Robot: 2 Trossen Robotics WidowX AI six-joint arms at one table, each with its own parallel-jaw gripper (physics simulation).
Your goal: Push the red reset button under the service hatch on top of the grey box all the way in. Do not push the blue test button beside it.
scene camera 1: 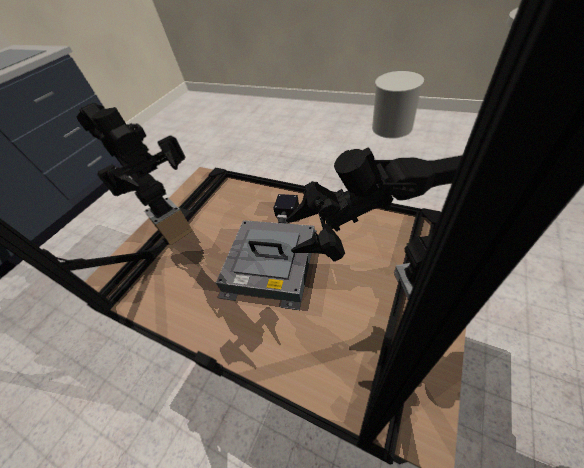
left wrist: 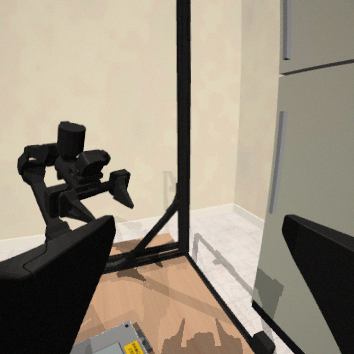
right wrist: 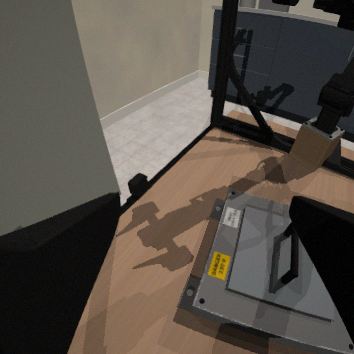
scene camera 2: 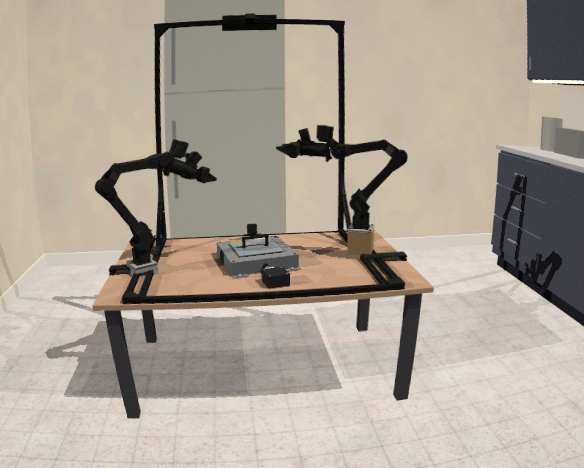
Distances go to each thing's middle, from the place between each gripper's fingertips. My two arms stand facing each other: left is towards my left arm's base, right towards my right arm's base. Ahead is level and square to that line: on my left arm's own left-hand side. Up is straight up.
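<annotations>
My left hand is 0.12 m short of the service hatch (right wrist: pixel 270 263), 0.13 m to the left of it and 0.37 m above it. The grey box (scene camera 1: pixel 290 290) is 0.18 m ahead of my left hand, 0.13 m to the right of it and 0.42 m below it.
As for my right hand, the service hatch is 0.12 m ahead of it, 0.16 m to the left of it and 0.25 m below it. The grey box is 0.18 m ahead of my right hand, 0.16 m to the left of it and 0.3 m below it.
</annotations>
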